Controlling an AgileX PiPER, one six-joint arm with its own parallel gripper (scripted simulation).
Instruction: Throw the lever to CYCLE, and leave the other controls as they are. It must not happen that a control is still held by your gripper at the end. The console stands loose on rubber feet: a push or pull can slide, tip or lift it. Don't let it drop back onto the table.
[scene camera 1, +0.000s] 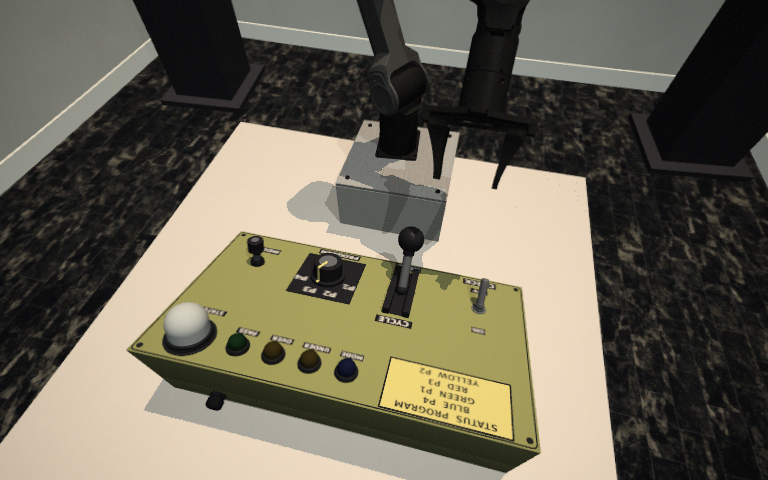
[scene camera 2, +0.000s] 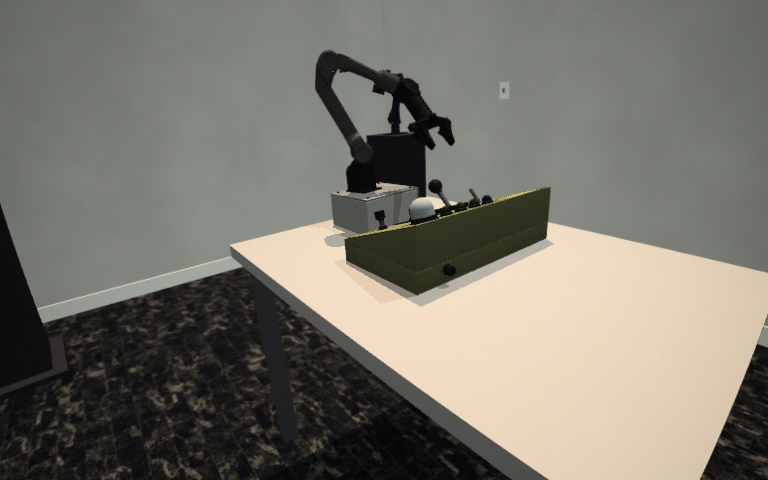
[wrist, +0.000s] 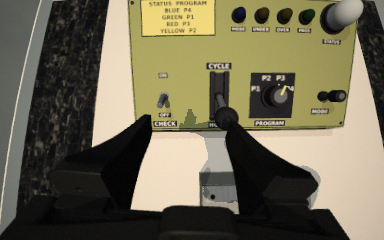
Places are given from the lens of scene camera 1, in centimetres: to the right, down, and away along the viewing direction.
my gripper (scene camera 1: 464, 184): 11, -7, 54
olive console (scene camera 1: 432, 370): 6, 17, 51
